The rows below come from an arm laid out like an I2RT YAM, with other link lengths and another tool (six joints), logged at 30 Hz.
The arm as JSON. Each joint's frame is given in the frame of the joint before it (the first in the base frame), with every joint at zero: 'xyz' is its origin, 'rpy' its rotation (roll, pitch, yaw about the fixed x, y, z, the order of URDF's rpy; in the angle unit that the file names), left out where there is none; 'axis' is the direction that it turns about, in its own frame. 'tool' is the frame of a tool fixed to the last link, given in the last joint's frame.
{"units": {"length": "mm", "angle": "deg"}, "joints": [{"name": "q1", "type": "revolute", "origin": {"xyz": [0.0, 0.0, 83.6], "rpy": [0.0, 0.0, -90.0]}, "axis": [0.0, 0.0, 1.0]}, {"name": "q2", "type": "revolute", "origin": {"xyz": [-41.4, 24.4, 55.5], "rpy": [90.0, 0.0, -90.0]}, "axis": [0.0, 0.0, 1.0]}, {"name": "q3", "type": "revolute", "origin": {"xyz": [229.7, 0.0, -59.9], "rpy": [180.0, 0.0, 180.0]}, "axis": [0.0, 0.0, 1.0]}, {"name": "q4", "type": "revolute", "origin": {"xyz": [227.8, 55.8, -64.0], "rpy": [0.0, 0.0, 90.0]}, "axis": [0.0, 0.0, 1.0]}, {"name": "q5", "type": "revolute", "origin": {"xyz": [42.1, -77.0, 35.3], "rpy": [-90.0, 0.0, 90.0]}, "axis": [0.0, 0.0, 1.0]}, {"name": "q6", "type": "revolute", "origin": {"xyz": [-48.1, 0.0, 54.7], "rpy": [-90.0, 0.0, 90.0]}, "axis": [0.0, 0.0, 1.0]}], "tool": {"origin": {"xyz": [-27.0, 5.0, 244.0], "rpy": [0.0, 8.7, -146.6]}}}
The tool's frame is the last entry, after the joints.
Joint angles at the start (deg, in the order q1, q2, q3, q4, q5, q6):
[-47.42, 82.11, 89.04, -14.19, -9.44, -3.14]
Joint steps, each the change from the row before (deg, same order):
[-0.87, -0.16, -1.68, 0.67, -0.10, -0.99]
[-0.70, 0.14, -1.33, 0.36, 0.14, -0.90]
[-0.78, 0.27, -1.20, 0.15, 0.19, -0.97]
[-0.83, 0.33, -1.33, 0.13, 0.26, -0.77]
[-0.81, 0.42, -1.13, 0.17, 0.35, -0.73]
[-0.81, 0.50, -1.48, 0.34, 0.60, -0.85]
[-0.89, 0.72, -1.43, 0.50, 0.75, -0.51]
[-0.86, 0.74, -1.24, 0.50, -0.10, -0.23]
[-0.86, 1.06, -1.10, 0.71, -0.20, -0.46]
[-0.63, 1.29, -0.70, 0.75, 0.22, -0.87]
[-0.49, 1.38, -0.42, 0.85, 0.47, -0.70]
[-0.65, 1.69, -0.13, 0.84, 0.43, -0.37]
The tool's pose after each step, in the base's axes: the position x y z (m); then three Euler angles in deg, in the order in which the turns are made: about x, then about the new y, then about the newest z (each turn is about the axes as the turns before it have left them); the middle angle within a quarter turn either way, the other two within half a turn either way. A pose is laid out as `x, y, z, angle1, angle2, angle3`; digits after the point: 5 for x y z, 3 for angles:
0.40926, -0.41047, 0.38583, 106.841, 42.435, -162.276
0.40466, -0.41687, 0.37355, 107.902, 41.371, -163.673
0.39919, -0.42394, 0.36000, 109.154, 40.133, -165.211
0.39283, -0.43138, 0.34430, 110.635, 38.738, -166.642
0.38618, -0.43895, 0.32999, 111.872, 37.304, -167.848
0.37835, -0.44712, 0.31240, 113.289, 35.560, -169.228
0.36931, -0.45647, 0.29400, 114.666, 33.601, -170.176
0.36352, -0.46254, 0.27727, 116.123, 32.538, -170.912
0.35860, -0.46898, 0.26018, 117.512, 31.572, -171.800
0.35433, -0.47594, 0.24521, 118.507, 30.454, -172.918
0.35041, -0.48327, 0.23260, 119.157, 29.302, -173.717
0.34558, -0.49210, 0.21948, 119.860, 28.050, -174.139

